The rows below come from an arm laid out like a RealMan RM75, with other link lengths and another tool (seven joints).
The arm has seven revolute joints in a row. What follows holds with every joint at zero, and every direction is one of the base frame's. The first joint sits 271.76 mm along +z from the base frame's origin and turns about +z. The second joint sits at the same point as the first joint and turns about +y. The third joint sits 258.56 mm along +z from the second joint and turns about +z. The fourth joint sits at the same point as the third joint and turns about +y. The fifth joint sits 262.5 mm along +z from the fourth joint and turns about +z. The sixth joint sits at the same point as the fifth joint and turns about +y. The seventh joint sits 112.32 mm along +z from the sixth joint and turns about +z. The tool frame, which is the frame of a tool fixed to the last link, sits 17 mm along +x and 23 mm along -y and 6 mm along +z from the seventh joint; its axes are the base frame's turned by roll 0, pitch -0.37 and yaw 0.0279 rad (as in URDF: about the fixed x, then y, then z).
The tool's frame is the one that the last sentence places.
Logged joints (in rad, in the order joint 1, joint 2, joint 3, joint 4, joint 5, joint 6, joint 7), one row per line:
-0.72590, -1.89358, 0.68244, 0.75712, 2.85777, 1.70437, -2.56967
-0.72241, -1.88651, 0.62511, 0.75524, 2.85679, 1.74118, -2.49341
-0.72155, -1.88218, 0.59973, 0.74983, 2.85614, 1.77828, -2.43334
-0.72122, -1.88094, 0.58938, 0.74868, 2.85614, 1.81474, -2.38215
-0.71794, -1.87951, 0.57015, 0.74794, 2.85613, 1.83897, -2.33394
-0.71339, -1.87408, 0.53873, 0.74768, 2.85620, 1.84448, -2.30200
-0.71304, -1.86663, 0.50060, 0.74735, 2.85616, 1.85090, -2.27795
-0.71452, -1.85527, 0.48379, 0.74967, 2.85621, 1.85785, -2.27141
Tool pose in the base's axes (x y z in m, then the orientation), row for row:
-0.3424, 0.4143, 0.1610, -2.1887, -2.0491, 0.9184
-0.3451, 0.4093, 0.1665, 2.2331, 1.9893, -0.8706
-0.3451, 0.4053, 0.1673, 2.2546, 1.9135, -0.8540
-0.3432, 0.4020, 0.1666, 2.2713, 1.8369, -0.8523
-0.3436, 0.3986, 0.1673, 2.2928, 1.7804, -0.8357
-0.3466, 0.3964, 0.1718, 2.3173, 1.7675, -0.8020
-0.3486, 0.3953, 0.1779, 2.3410, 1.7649, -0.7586
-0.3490, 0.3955, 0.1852, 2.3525, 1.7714, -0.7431
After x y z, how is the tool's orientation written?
As a rotation vector, in radians.
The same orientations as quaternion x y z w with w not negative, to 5 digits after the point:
-0.69799, -0.65347, 0.29288, 0.00294
0.71687, 0.63860, -0.27948, 0.01339
0.73212, 0.62136, -0.27731, 0.03180
0.74551, 0.60293, -0.27975, 0.04931
0.75762, 0.58831, -0.27615, 0.06037
0.76526, 0.58370, -0.26485, 0.05938
0.77180, 0.58187, -0.25010, 0.05661
0.77352, 0.58245, -0.24434, 0.05219

